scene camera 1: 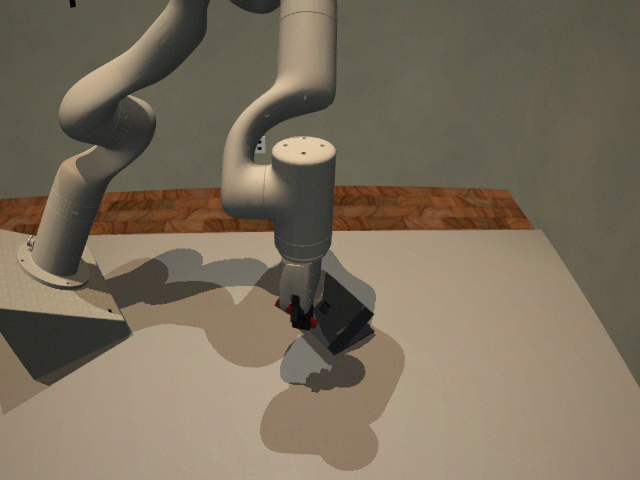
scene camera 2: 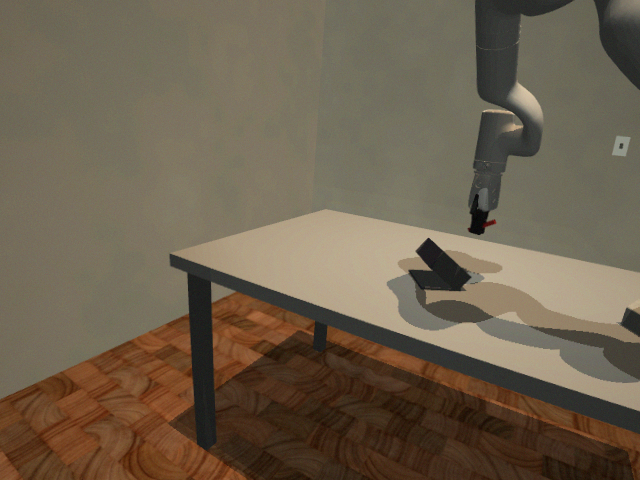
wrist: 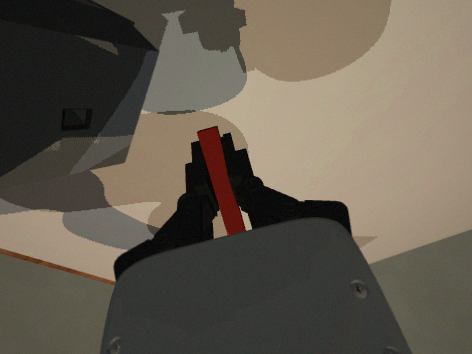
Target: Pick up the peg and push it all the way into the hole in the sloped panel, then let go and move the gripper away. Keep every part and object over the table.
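Observation:
The red peg (scene camera 1: 313,323) (scene camera 2: 490,223) (wrist: 221,175) is a square bar held crosswise in the gripper, sticking out on both sides of the fingers. My gripper (scene camera 1: 302,323) (scene camera 2: 476,229) (wrist: 216,152) is shut on it, and both are in the air, higher than the panel in scene camera 2. The dark sloped panel (scene camera 1: 343,310) (scene camera 2: 440,260) (wrist: 30,90) stands tilted on a flat base on the table. Its square hole (scene camera 1: 324,307) (wrist: 76,119) shows in scene camera 1 and the wrist view, apart from the peg. The fingers hide the peg's middle in scene camera 1.
The pale table (scene camera 1: 491,335) (scene camera 2: 289,258) carries the panel and overlapping arm shadows. The robot's base block (scene camera 1: 67,338) (scene camera 2: 633,321) stands at the left in scene camera 1. The table's near edge (scene camera 2: 310,311) shows in scene camera 2. A wall socket (scene camera 2: 620,146) is on the wall.

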